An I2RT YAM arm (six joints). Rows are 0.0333 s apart.
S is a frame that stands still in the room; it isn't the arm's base.
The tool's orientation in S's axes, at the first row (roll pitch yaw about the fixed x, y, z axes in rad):
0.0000 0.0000 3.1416
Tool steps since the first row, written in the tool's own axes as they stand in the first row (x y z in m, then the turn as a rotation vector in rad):
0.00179 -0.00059 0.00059 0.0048 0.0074 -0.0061
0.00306 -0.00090 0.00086 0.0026 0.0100 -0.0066
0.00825 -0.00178 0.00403 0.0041 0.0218 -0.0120
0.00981 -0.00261 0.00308 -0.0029 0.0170 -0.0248
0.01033 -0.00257 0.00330 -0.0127 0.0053 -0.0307
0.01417 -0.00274 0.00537 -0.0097 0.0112 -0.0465
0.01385 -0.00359 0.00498 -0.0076 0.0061 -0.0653
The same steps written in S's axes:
-0.00179 0.00059 0.00059 -0.0048 -0.0074 -0.0061
-0.00306 0.00090 0.00086 -0.0026 -0.0100 -0.0066
-0.00825 0.00178 0.00403 -0.0041 -0.0218 -0.0120
-0.00981 0.00261 0.00308 0.0029 -0.0170 -0.0248
-0.01033 0.00257 0.00330 0.0127 -0.0053 -0.0307
-0.01417 0.00274 0.00537 0.0097 -0.0112 -0.0465
-0.01385 0.00359 0.00498 0.0076 -0.0061 -0.0653

